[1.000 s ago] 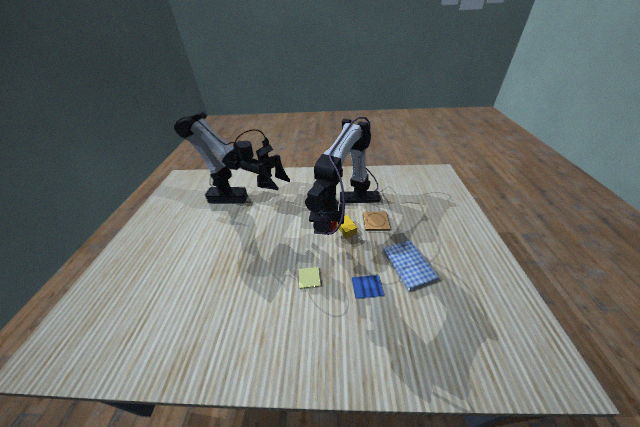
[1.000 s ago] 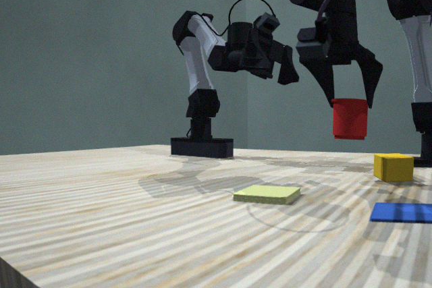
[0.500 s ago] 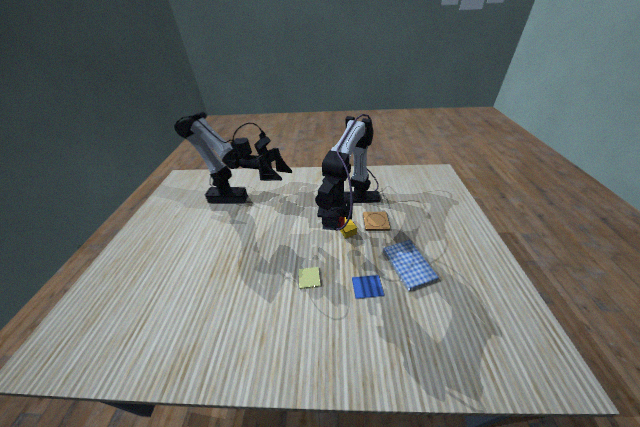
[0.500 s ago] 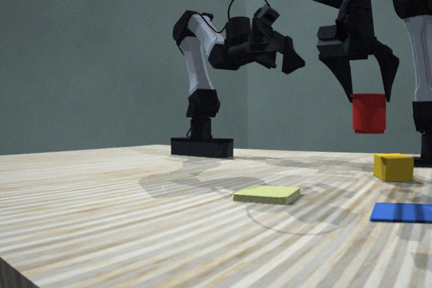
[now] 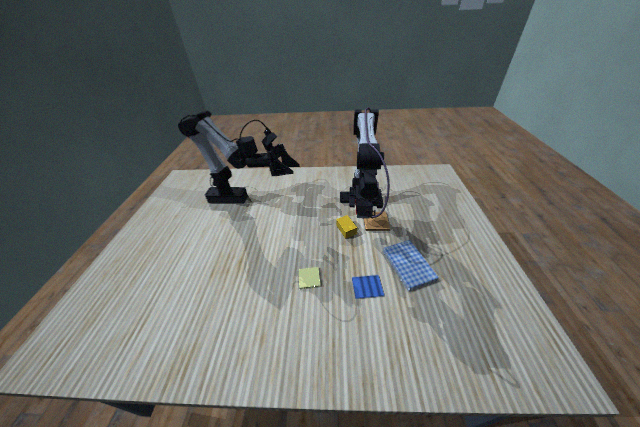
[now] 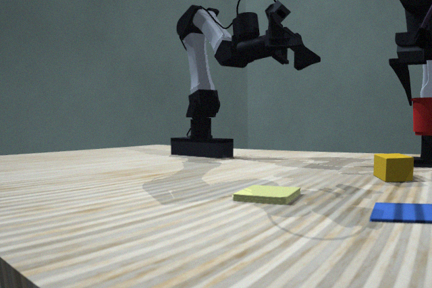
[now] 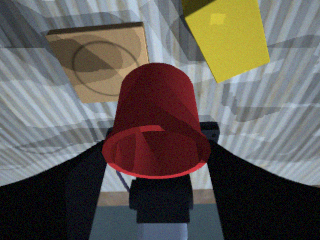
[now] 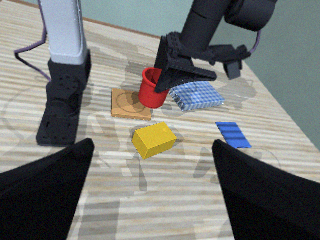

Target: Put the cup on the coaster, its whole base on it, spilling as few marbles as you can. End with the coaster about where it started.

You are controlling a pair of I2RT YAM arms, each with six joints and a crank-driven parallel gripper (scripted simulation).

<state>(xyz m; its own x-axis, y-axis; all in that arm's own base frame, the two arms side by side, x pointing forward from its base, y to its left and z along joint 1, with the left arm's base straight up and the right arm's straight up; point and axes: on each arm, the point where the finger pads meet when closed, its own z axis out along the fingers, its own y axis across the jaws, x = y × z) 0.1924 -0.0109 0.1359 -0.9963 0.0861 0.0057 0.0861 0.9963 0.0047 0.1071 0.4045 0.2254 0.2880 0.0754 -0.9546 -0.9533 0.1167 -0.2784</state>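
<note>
Now: left hand 120 mm above the yellow block, 70 mm to the left of it and 20 mm short of it. Also, from my left hand: blue striped cloth: 290 mm ahead, 140 mm below, 10 mm to the right; then blue checked book-like block: 200 mm ahead, 160 mm to the left, 130 mm below; then red cup: 30 mm below.
</note>
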